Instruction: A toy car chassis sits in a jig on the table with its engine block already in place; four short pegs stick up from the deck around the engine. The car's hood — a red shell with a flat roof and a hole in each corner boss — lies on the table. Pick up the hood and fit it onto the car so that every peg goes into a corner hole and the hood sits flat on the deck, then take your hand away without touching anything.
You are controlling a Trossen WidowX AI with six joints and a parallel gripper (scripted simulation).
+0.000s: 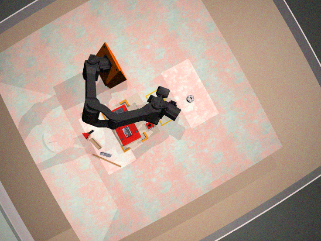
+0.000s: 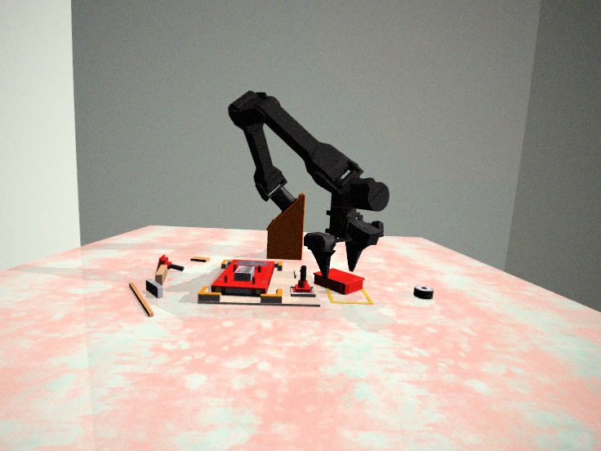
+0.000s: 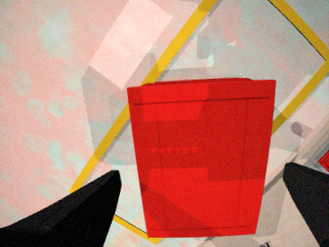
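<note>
The red hood is 10 mm below my gripper tip. Round my gripper tip: grey engine block (30 mm ahead, 210 mm to the right); then black ring (50 mm ahead, 180 mm to the left, 20 mm below); then wooden stick (100 mm ahead, 400 mm to the right, 20 mm below).
</note>
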